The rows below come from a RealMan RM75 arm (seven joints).
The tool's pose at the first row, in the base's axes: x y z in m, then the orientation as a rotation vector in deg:
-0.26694, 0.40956, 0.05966, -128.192, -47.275, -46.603
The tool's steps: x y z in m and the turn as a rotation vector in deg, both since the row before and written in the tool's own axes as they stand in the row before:
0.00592, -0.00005, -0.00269, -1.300, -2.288, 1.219
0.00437, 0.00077, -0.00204, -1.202, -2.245, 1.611
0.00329, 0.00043, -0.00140, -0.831, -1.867, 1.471
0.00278, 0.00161, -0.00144, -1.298, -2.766, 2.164
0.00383, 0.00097, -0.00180, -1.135, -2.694, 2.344
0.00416, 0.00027, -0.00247, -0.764, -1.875, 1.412
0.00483, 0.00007, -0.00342, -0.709, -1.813, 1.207
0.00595, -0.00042, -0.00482, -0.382, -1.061, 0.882
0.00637, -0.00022, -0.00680, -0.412, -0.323, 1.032
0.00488, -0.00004, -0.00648, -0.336, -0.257, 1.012
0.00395, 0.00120, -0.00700, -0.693, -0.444, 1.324
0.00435, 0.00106, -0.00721, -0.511, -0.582, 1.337
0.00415, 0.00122, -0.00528, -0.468, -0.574, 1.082
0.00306, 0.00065, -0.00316, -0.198, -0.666, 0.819
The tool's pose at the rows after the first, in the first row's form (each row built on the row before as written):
-0.26421, 0.40969, 0.06556, -130.933, -46.587, -44.350
-0.26151, 0.40935, 0.06962, -133.617, -45.392, -41.860
-0.25943, 0.40934, 0.07256, -135.691, -44.240, -39.600
-0.25686, 0.40834, 0.07475, -138.749, -42.491, -36.231
-0.25392, 0.40798, 0.07793, -141.573, -40.449, -32.718
-0.25115, 0.40790, 0.08191, -143.411, -39.277, -30.302
-0.24805, 0.40775, 0.08695, -145.088, -38.328, -27.979
-0.24444, 0.40773, 0.09372, -146.059, -37.537, -26.531
-0.24064, 0.40674, 0.10217, -146.788, -36.275, -25.957
-0.23786, 0.40523, 0.10964, -147.406, -35.015, -25.437
-0.23532, 0.40214, 0.11671, -148.478, -33.376, -24.720
-0.23251, 0.39920, 0.12416, -149.409, -31.768, -23.743
-0.22936, 0.39698, 0.12980, -150.235, -30.489, -22.835
-0.22697, 0.39589, 0.13339, -150.777, -29.601, -21.788

